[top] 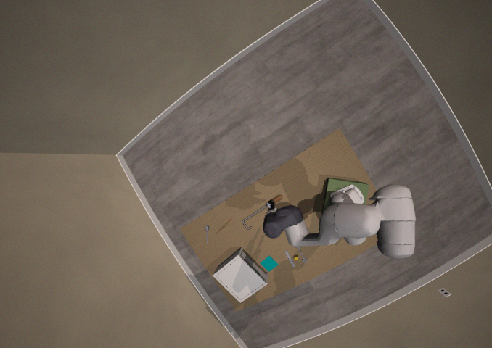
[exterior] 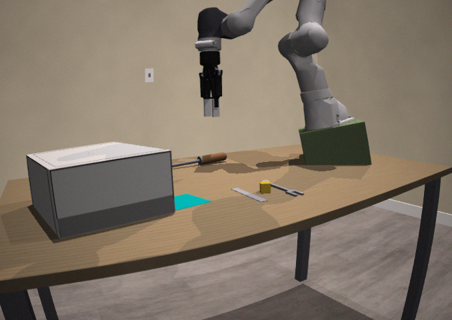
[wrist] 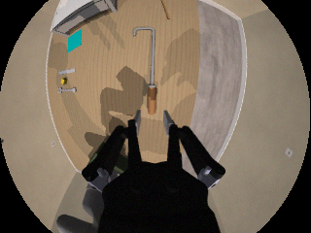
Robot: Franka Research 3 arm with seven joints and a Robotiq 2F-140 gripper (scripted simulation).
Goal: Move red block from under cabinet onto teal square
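Right now my hand is 190 mm above the hooked tool, 130 mm short of it and 30 mm to the right of it. The rest, counted from my hand: thin wooden stick: 440 mm ahead, 200 mm below, 60 mm to the right; then yellow cube: 450 mm to the left, 190 mm below, 130 mm ahead; then forked tool: 450 mm to the left, 200 mm below, 80 mm ahead.
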